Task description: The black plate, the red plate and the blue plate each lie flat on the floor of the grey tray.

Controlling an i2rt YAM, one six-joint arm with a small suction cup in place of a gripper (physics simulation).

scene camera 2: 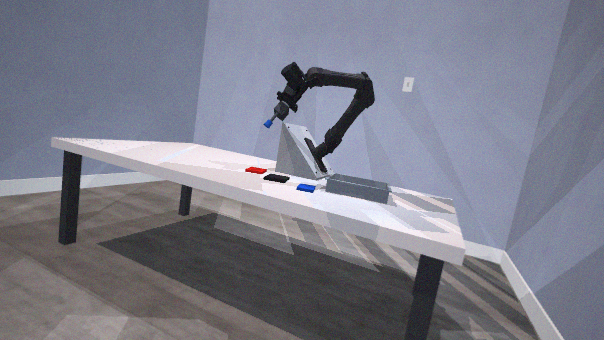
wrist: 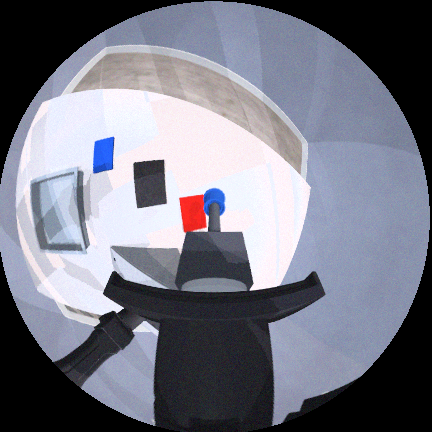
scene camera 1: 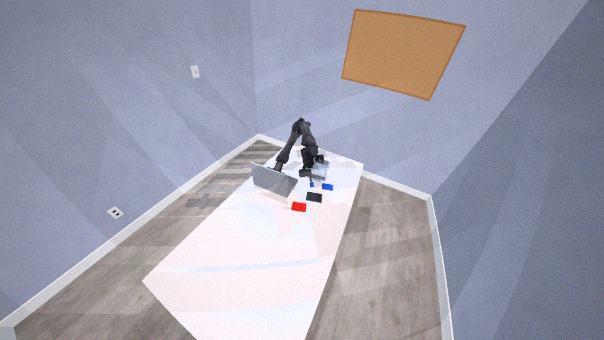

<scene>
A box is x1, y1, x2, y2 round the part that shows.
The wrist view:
my suction cup: [102, 188, 324, 429]
black plate: [133, 159, 166, 207], on the table
grey tray: [29, 166, 89, 253], on the table
red plate: [179, 194, 205, 231], on the table
</scene>
